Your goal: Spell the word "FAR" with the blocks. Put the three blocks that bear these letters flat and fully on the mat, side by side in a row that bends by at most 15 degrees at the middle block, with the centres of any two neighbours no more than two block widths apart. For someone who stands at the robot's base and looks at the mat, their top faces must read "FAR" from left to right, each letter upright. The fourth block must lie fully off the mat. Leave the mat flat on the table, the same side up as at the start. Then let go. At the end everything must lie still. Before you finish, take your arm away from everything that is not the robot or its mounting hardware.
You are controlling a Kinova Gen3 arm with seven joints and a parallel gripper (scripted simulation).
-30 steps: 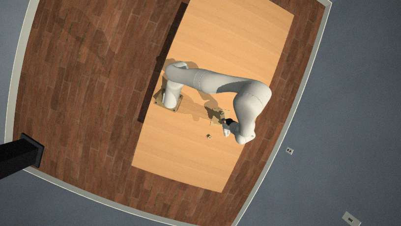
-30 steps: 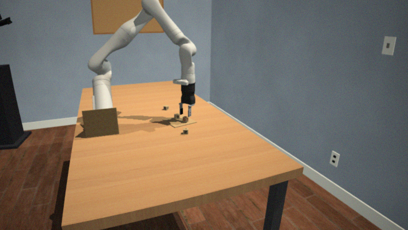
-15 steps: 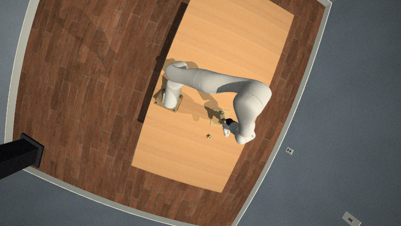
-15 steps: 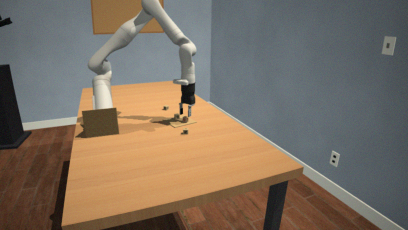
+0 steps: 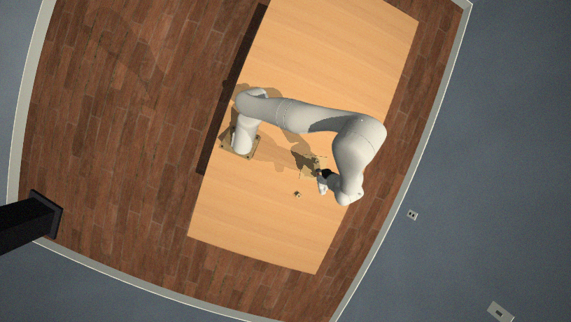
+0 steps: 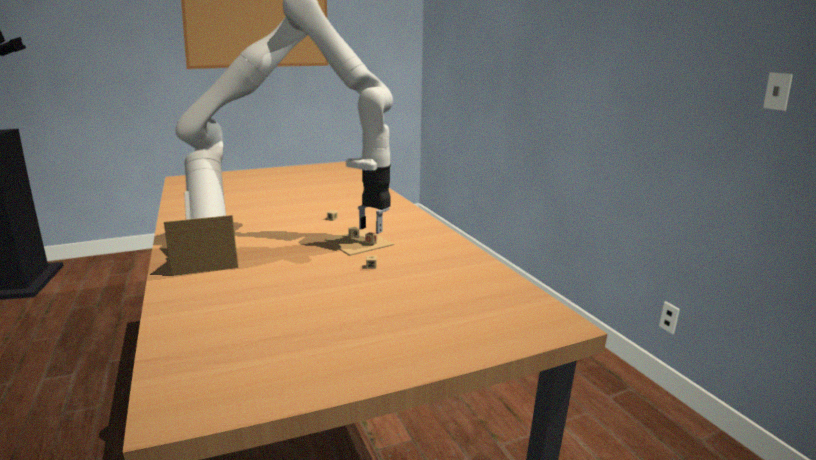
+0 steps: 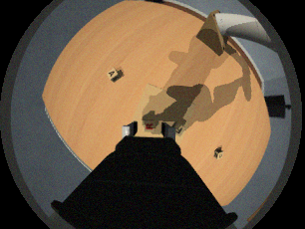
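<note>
The tan mat is 50 mm below my hand, 30 mm behind it and 10 mm to the left of it.
</note>
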